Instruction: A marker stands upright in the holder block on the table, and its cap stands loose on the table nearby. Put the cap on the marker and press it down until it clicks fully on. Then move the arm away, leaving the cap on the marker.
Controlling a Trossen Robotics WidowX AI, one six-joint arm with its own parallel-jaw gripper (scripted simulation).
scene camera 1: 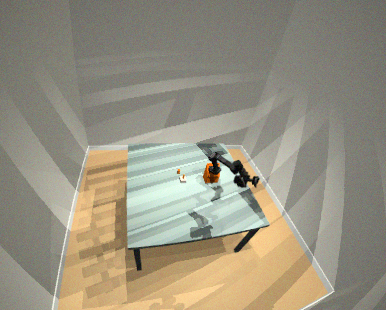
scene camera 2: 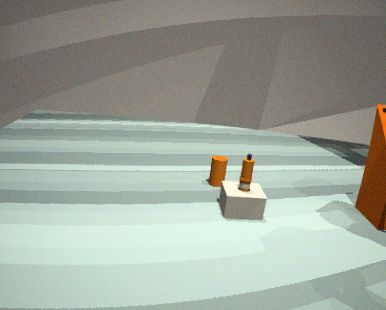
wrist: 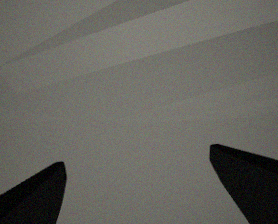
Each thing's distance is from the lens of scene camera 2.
white holder block (scene camera 2: 247, 208): 55 cm
